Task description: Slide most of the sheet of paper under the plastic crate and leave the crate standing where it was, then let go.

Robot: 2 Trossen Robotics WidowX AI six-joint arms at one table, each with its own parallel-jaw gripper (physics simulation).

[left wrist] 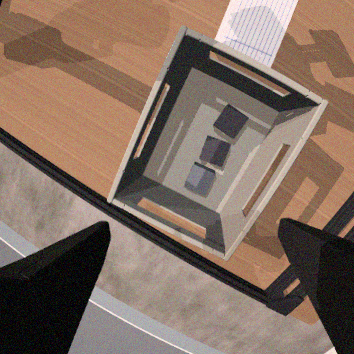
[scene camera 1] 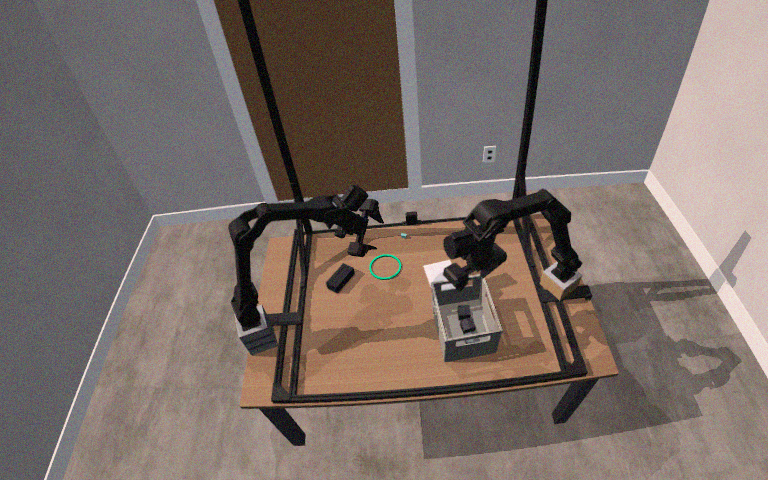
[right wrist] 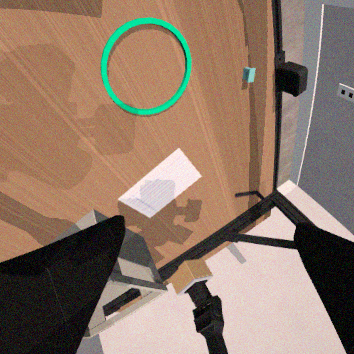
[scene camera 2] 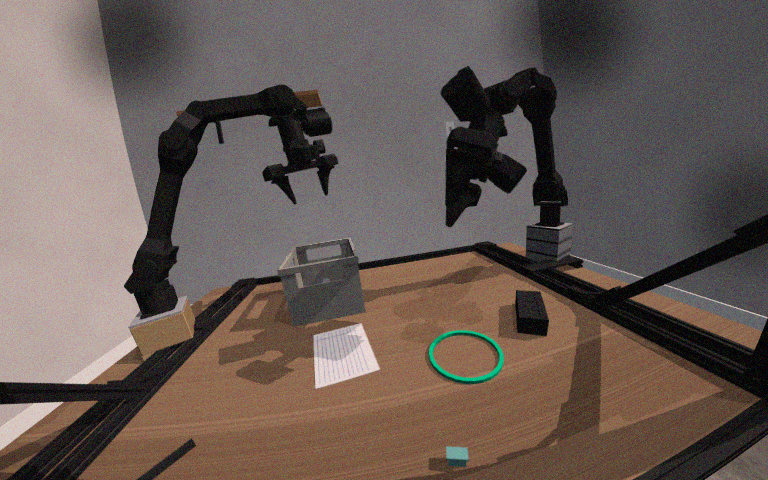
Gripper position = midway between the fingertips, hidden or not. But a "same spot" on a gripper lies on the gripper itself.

Scene:
My left gripper shows in the left wrist view, in scene camera 1 (470,284) and in scene camera 2; in the right wrist view it is out of frame. My right gripper shows in scene camera 1 (379,235), in the right wrist view and in scene camera 2; in the left wrist view it is out of frame. One and the same spot on my right gripper: (right wrist: 57,286) is (scene camera 2: 461,204). The same spot on my left gripper: (left wrist: 52,285) is (scene camera 2: 323,178).

